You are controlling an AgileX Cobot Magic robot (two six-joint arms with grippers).
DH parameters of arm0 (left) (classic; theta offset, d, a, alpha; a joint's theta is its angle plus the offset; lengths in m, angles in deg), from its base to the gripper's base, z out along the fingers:
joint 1: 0 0.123 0 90
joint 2: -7.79 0 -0.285 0
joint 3: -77.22 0 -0.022 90
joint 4: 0 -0.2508 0 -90
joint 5: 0 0 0.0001 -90
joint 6: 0 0.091 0 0
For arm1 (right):
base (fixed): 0 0 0 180
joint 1: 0 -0.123 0 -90
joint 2: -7.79 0 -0.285 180
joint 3: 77.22 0 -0.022 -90
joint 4: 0 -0.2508 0 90
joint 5: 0 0 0.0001 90
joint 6: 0 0.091 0 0
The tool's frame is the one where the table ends.
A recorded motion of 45 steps. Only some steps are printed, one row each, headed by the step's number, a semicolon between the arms.
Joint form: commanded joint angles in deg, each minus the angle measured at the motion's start. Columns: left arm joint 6, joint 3, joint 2, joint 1, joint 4, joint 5; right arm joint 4, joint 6, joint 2, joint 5, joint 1, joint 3.
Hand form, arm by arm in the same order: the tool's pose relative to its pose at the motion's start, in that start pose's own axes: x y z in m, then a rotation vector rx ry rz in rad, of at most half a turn. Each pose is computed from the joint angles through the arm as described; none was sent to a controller.
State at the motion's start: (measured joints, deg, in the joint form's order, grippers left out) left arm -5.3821 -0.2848 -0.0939 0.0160 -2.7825 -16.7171; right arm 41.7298 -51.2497 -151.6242 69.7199 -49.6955 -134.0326
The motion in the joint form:
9: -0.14 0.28 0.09 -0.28 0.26 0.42; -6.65 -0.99 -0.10 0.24 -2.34 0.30
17: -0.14 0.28 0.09 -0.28 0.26 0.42; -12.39 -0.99 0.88 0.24 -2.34 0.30
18: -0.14 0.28 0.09 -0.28 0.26 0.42; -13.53 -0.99 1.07 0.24 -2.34 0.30
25: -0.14 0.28 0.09 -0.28 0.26 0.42; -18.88 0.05 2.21 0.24 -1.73 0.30
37: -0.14 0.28 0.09 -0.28 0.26 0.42; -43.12 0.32 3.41 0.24 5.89 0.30
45: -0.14 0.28 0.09 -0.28 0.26 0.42; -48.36 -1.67 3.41 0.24 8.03 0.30
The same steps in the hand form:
9: -0.0023 -0.0005 -0.0006 0.0071 -0.0134 -0.0059; -0.0250 0.0128 -0.0122 -0.0579 -0.0978 -0.0138
17: -0.0023 -0.0005 -0.0006 0.0071 -0.0134 -0.0059; -0.0274 0.0138 -0.0204 -0.1048 -0.1771 0.0293
18: -0.0023 -0.0005 -0.0006 0.0071 -0.0134 -0.0059; -0.0280 0.0139 -0.0221 -0.1142 -0.1929 0.0377
25: -0.0023 -0.0005 -0.0006 0.0071 -0.0134 -0.0059; -0.0251 0.0121 -0.0287 -0.1605 -0.2637 0.1055
37: -0.0023 -0.0005 -0.0006 0.0071 -0.0134 -0.0059; 0.0047 0.0040 -0.0111 -0.4200 -0.5403 0.3804
45: -0.0023 -0.0005 -0.0006 0.0071 -0.0134 -0.0059; 0.0141 0.0013 -0.0043 -0.4635 -0.6058 0.4148

